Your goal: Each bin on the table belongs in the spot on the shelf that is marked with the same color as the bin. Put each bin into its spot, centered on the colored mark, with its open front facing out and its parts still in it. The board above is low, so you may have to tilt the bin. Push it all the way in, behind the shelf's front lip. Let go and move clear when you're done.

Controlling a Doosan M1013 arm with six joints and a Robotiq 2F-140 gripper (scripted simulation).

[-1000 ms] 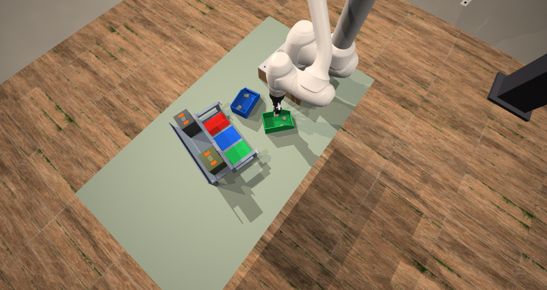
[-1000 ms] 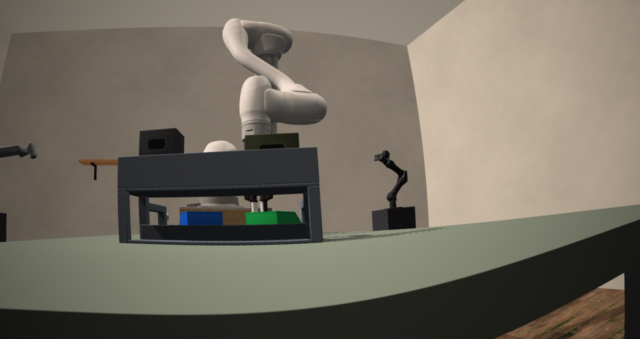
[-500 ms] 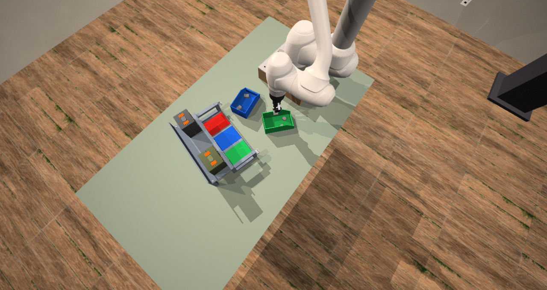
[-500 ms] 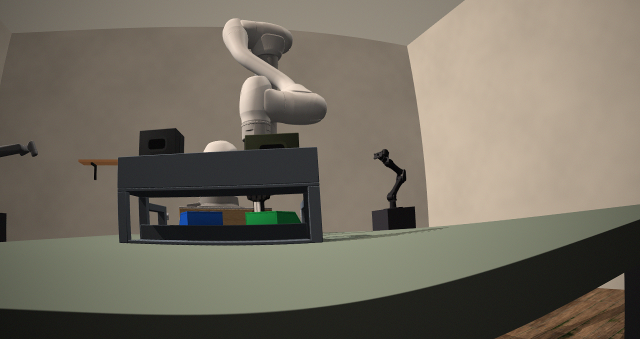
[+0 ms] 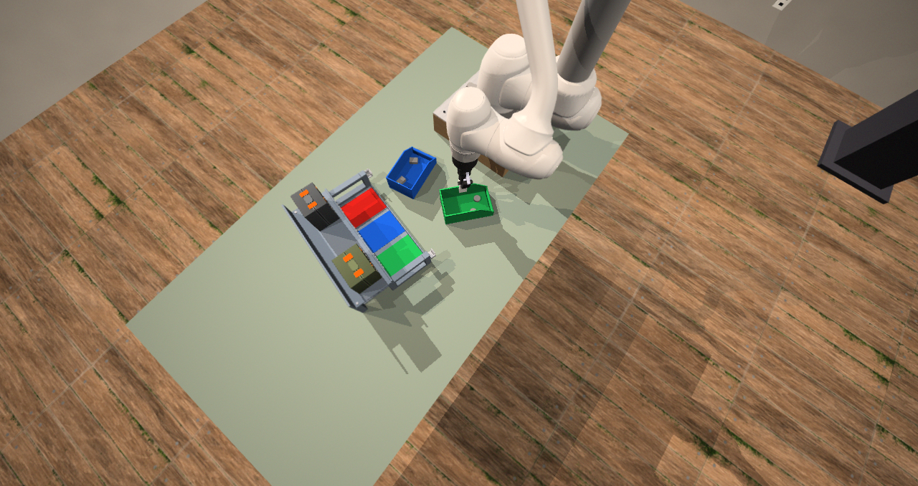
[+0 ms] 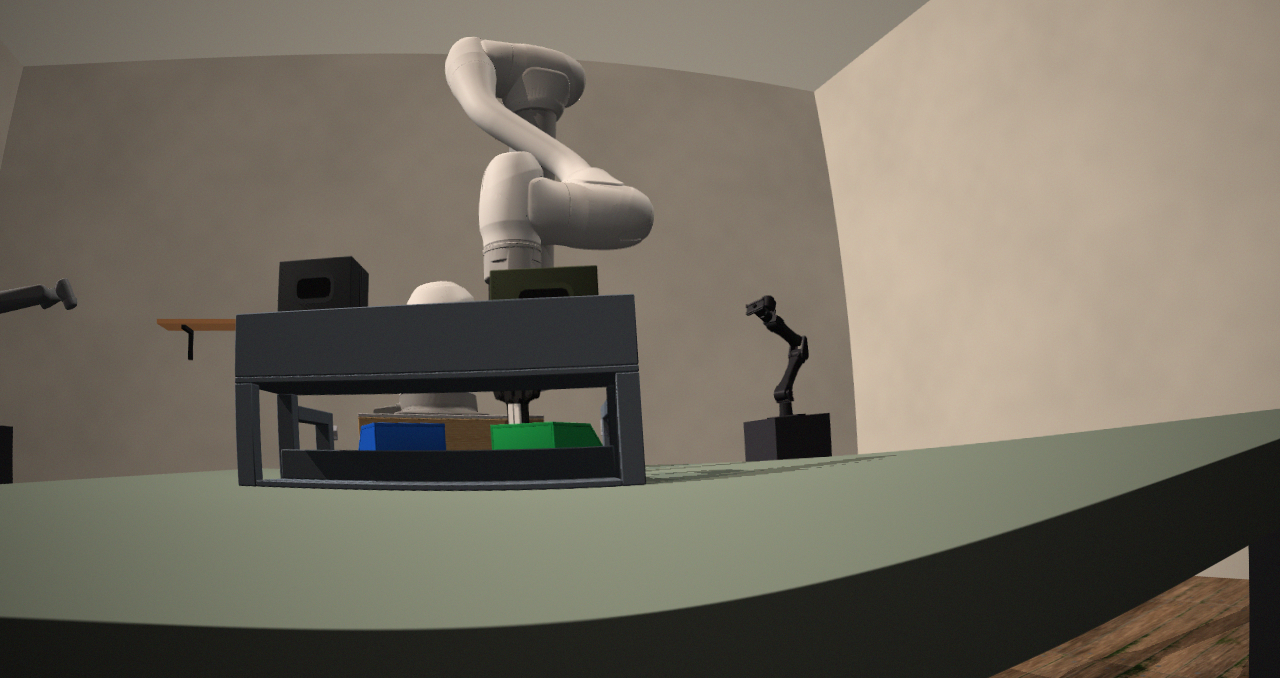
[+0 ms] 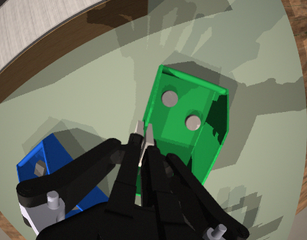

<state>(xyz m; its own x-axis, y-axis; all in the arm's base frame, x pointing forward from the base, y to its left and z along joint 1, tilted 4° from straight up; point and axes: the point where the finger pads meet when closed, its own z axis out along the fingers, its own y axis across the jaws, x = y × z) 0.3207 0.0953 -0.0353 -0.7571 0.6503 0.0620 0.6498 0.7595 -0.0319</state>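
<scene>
The green bin lies 40 mm to the left of my hand, 40 mm below it and 30 mm ahead of it. Round my hand: black box 370 mm ahead, 280 mm to the right, 90 mm above; olive box 430 mm ahead, 70 mm above, 50 mm to the right; blue bin 190 mm to the right, 40 mm below, 40 mm ahead.
</scene>
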